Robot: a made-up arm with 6 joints.
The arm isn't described. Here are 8 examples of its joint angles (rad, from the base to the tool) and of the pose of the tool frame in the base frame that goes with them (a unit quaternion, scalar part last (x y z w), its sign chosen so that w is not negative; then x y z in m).
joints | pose
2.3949 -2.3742 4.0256 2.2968 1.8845 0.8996 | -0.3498 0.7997 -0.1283 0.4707 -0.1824 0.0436 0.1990
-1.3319 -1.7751 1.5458 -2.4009 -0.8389 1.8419 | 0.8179 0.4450 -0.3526 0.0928 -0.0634 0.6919 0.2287
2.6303 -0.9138 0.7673 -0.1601 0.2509 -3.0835 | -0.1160 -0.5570 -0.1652 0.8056 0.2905 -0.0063 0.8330
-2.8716 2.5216 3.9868 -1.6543 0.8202 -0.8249 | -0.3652 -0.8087 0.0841 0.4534 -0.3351 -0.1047 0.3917
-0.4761 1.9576 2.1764 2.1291 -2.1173 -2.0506 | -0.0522 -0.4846 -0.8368 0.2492 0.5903 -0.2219 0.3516
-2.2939 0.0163 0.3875 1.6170 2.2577 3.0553 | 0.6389 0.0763 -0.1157 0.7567 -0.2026 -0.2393 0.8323
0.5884 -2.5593 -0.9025 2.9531 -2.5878 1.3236 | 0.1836 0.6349 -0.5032 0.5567 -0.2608 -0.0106 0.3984
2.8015 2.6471 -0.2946 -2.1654 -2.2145 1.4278 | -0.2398 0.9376 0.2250 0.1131 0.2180 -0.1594 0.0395
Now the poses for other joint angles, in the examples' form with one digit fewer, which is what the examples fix.
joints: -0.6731 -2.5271 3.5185 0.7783 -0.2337 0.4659
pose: -0.475 0.389 -0.212 0.760 0.115 -0.217 0.026
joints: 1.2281 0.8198 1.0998 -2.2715 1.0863 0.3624
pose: 0.736 0.277 -0.053 0.615 0.123 0.611 0.474
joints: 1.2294 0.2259 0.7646 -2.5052 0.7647 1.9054
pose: 0.294 0.180 0.350 0.871 0.042 0.451 0.683
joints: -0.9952 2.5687 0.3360 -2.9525 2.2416 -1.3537
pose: -0.604 -0.230 -0.755 0.112 0.062 0.154 -0.272
